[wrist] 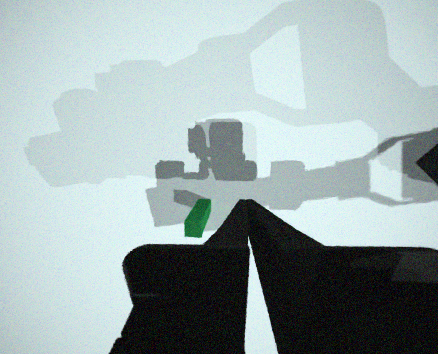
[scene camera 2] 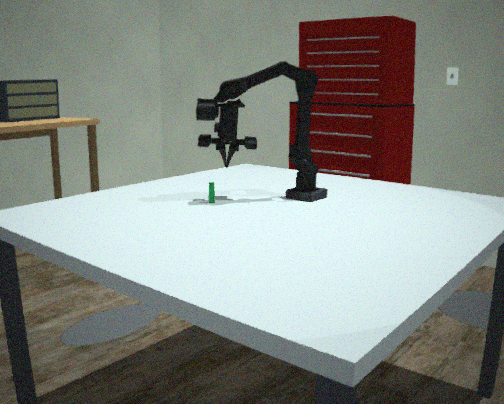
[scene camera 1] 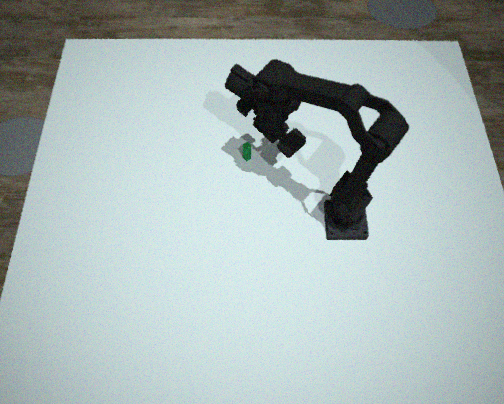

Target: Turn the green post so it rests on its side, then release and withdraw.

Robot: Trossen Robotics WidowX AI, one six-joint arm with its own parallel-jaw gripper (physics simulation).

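Note:
The green post stands upright on the white table, in the shadow of the arm. My gripper is shut and empty, with its fingertips together and pointing down. It hangs above the table, higher than the post's top and apart from it. In the wrist view the post shows to the left of the fingertips, close beside the left finger. In scene camera 1's view the fingertips are hidden behind the gripper's body.
The white table carries the arm's base, to the right of the post. Behind the table stand a red drawer cabinet and, at the left, a wooden bench with a small drawer box.

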